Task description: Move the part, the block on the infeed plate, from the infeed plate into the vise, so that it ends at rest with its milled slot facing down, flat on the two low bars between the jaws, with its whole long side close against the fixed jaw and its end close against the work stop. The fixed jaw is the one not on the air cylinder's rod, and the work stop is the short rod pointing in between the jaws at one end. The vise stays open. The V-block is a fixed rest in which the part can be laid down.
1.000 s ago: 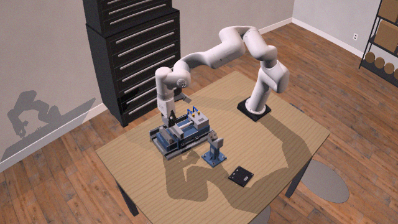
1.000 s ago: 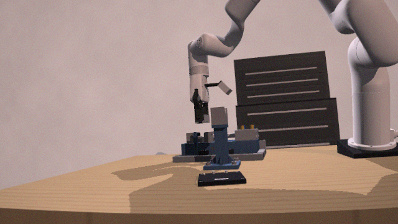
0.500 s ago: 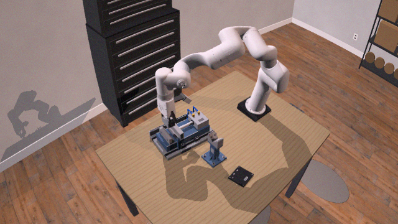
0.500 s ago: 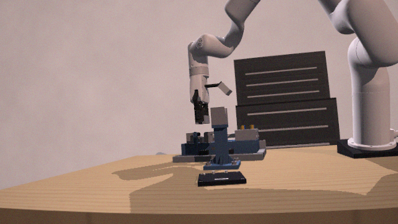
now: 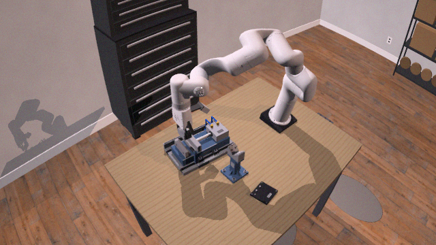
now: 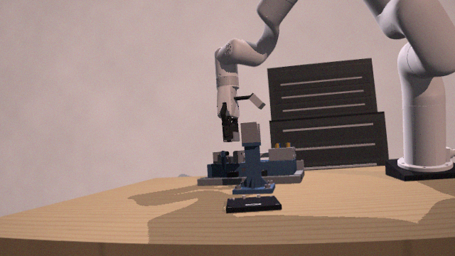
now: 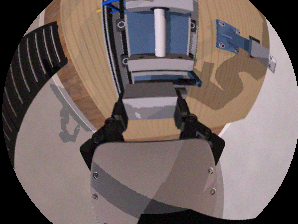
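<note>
Right now the part is 20 mm below my hand. The rest, counted from my hand: air cylinder: 160 mm behind, 70 mm below, 50 mm to the left; white cylinder rod: 80 mm behind, 70 mm below, 40 mm to the left.
</note>
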